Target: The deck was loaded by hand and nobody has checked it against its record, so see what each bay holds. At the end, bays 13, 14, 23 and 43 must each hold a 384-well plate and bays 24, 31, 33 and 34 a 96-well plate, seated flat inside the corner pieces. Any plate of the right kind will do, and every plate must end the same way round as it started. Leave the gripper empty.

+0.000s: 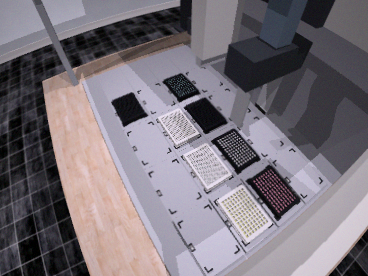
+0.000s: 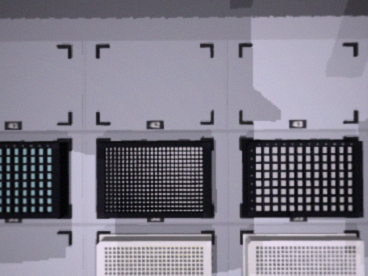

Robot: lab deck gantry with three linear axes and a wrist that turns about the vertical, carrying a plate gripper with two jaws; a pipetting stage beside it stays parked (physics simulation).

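Pixels of known places: gripper, between the fingertips: (image 1: 248, 115); robot's base, origin of its link: (image 1: 112, 103).
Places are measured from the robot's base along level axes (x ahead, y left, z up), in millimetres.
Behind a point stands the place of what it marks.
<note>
My gripper (image 1: 250, 116) @(y 257, x 392, z 160 mm) hangs open and empty over row 4; one jaw is partly hidden. The 384-well plates are a black one (image 1: 205, 115) @(y 250, x 238, z 12 mm) (image 2: 154, 180) @(y 257, x 229, z 14 mm) in bay 32, a white one (image 1: 178, 127) @(y 147, x 237, z 14 mm) (image 2: 154, 257) @(y 174, x 229, z 14 mm) in 22 and another white one (image 1: 207, 166) @(y 148, x 397, z 13 mm) (image 2: 305, 257) @(y 173, x 392, z 14 mm) in 23. The 96-well plates are teal (image 1: 181, 86) @(y 255, x 73, z 13 mm) (image 2: 27, 180) @(y 258, x 91, z 15 mm) in 31, black with white wells (image 1: 236, 150) @(y 254, x 398, z 10 mm) (image 2: 302, 179) @(y 257, x 389, z 14 mm) in 33, pink (image 1: 274, 191) @(y 255, x 559, z 24 mm) in 34, yellow (image 1: 244, 212) @(y 149, x 557, z 28 mm) in 24. A black plate (image 1: 129, 108) @(y 43, x 77, z 14 mm) lies in 11, wells unclear. Bays 13 (image 1: 175, 185) @(y 45, x 395, z 0 mm), 14 (image 1: 210, 237) @(y 47, x 560, z 14 mm) and 43 (image 2: 300, 85) @(y 362, x 396, z 0 mm) are empty.
Bay 42 (image 2: 155, 85) @(y 364, x 229, z 0 mm) and bay 12 (image 1: 151, 145) @(y 46, x 245, z 0 mm) hold no plate. A pale column (image 1: 214, 30) @(y 204, x 289, z 341 mm) stands behind the deck's far side. A thin grey post (image 1: 55, 40) @(y -102, x -207, z 204 mm) stands at the left back corner. A wooden edge (image 1: 95, 200) @(y -169, x 321, z -10 mm) runs along the left.
</note>
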